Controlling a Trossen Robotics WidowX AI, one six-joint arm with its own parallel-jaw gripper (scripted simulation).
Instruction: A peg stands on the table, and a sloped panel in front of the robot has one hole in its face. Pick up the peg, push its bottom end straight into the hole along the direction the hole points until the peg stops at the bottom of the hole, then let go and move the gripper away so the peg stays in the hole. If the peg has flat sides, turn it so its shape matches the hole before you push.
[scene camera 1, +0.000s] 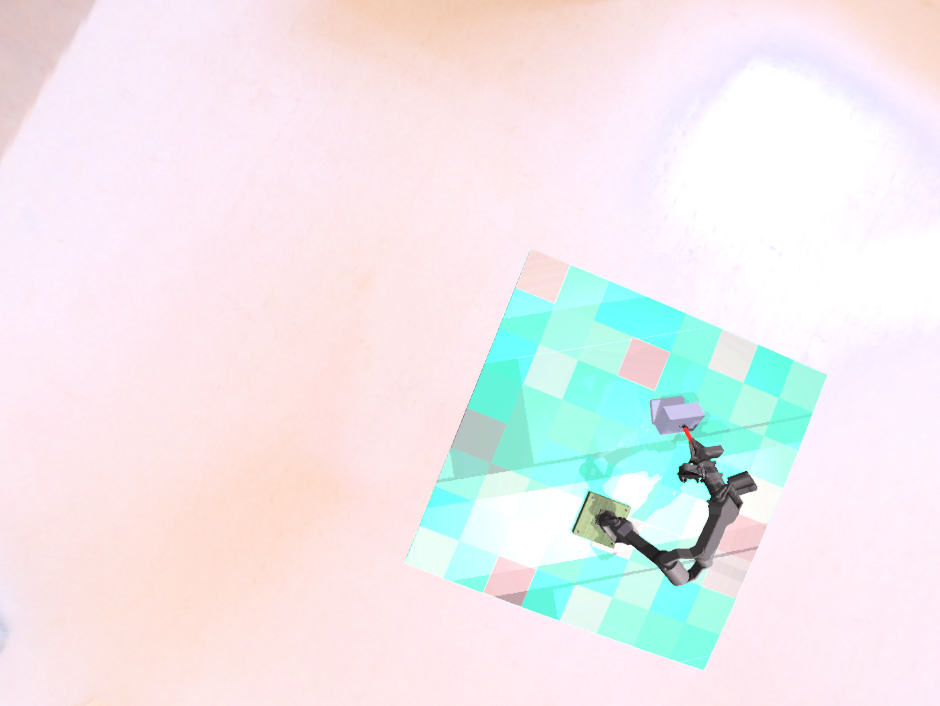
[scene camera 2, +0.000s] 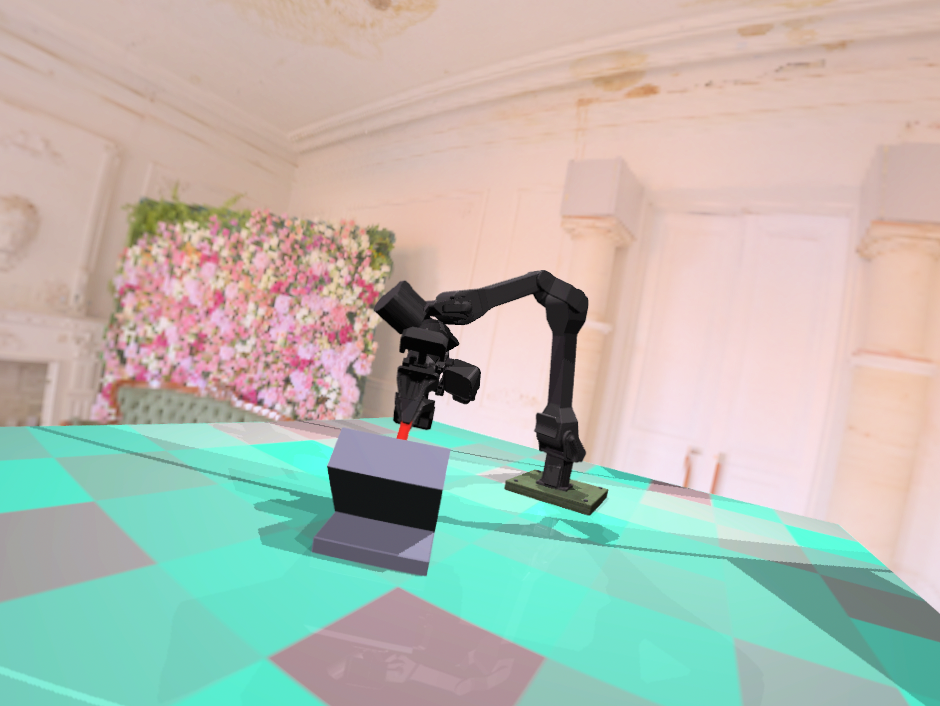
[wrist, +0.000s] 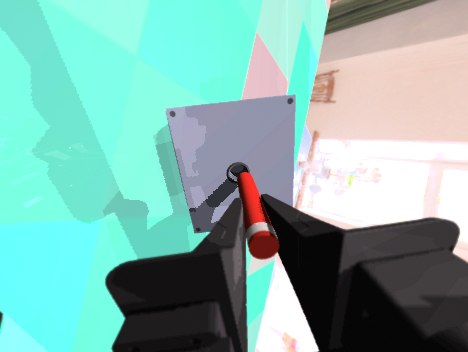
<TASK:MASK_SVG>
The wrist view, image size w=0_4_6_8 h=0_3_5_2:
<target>my gripper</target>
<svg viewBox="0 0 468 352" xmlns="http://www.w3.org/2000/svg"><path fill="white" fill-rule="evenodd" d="M0 310L1 328L4 313ZM241 198L233 200L214 228L191 252L122 262L107 273L104 281L105 287L124 317L124 321L111 348L113 352L248 352L246 231ZM261 194L262 203L278 238L278 255L319 350L315 352L468 352L468 261L453 253L460 236L460 227L456 221L443 217L430 217L343 229L308 215L268 194Z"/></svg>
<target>round red peg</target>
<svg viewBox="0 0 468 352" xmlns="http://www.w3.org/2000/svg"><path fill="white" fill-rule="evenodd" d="M243 172L237 177L237 183L242 200L249 253L256 259L269 259L275 256L279 250L278 238L252 175Z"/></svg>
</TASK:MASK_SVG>
